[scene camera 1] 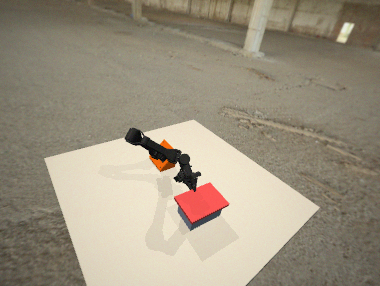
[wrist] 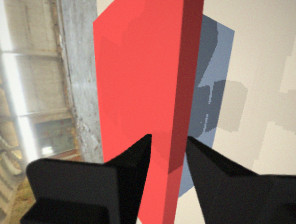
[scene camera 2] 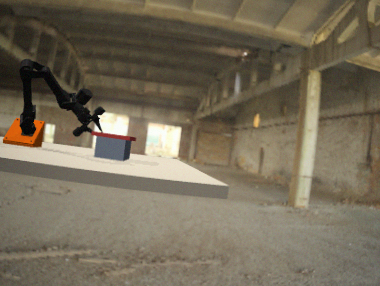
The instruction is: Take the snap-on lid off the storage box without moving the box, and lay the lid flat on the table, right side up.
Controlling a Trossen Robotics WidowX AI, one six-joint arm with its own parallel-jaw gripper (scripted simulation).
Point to a storage box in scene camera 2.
108, 148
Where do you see a storage box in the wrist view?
At 216, 42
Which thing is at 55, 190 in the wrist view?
My gripper.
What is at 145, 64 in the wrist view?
A red lid.
